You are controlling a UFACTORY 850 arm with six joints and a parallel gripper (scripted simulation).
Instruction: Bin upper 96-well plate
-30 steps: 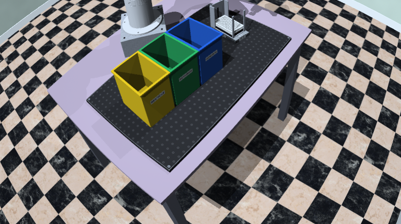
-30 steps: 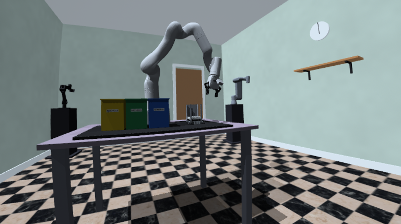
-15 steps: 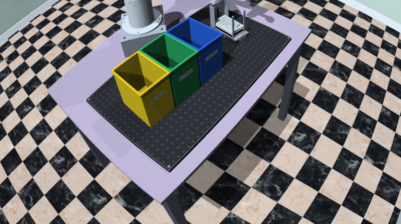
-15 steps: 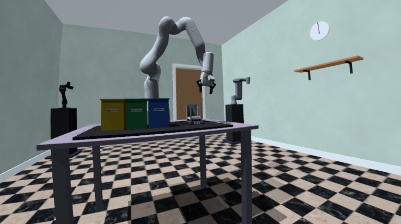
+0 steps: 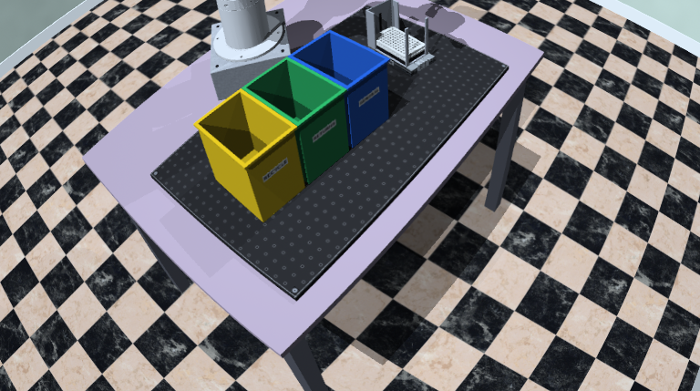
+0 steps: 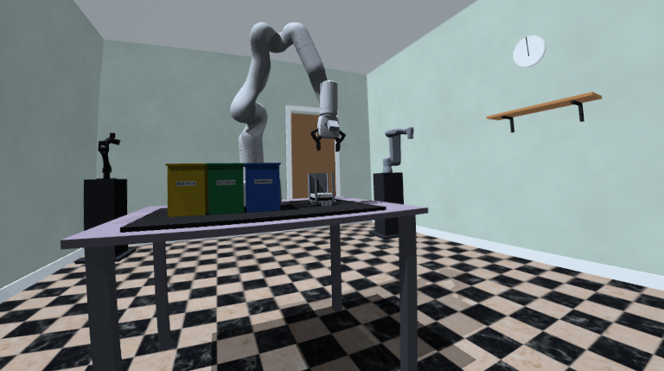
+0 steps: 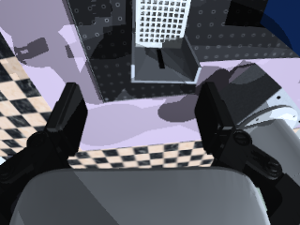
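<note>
My gripper is now 40 mm to the left of the white 96-well plate and 210 mm above it. Also, from my hand: blue bin (70 mm ahead, 310 mm to the right, 160 mm below); green bin (70 mm ahead, 440 mm to the right, 160 mm below); dark plate (40 mm to the right, 220 mm below).
</note>
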